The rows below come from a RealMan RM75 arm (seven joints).
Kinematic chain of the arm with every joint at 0, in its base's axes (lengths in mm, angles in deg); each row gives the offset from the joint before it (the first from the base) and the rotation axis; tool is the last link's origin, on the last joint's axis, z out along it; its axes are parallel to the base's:
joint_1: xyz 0 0 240.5 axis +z
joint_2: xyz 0 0 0 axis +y
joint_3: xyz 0 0 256 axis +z
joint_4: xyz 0 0 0 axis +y
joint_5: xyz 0 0 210 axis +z
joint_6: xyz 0 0 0 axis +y
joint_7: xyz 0 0 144 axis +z
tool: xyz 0 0 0
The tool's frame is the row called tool.
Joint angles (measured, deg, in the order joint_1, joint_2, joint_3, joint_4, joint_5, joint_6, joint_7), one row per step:
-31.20, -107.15, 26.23, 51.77, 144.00, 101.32, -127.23
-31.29, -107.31, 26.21, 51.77, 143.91, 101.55, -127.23
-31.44, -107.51, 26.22, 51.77, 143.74, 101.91, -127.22
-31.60, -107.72, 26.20, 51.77, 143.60, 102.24, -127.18
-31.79, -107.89, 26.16, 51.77, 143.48, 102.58, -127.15
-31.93, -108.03, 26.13, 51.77, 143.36, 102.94, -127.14
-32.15, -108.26, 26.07, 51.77, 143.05, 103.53, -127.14
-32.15, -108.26, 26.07, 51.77, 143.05, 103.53, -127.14
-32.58, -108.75, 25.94, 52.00, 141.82, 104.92, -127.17
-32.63, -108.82, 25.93, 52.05, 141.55, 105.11, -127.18
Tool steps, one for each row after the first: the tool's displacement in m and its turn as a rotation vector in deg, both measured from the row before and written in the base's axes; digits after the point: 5 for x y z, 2 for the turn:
0.00125, 0.00001, -0.00136, -0.22, -0.33, -0.15
0.00201, 0.00015, -0.00180, -0.33, -0.47, -0.29
0.00197, 0.00020, -0.00179, -0.31, -0.45, -0.30
0.00203, 0.00035, -0.00145, -0.29, -0.42, -0.30
0.00173, 0.00005, -0.00124, -0.30, -0.40, -0.24
0.00302, 0.00014, -0.00195, -0.42, -0.75, -0.42
0.00000, 0.00000, 0.00000, 0.00, 0.00, 0.00
0.00778, 0.00067, -0.00317, -0.60, -1.91, -1.24
0.00125, 0.00017, -0.00036, -0.03, -0.32, -0.22

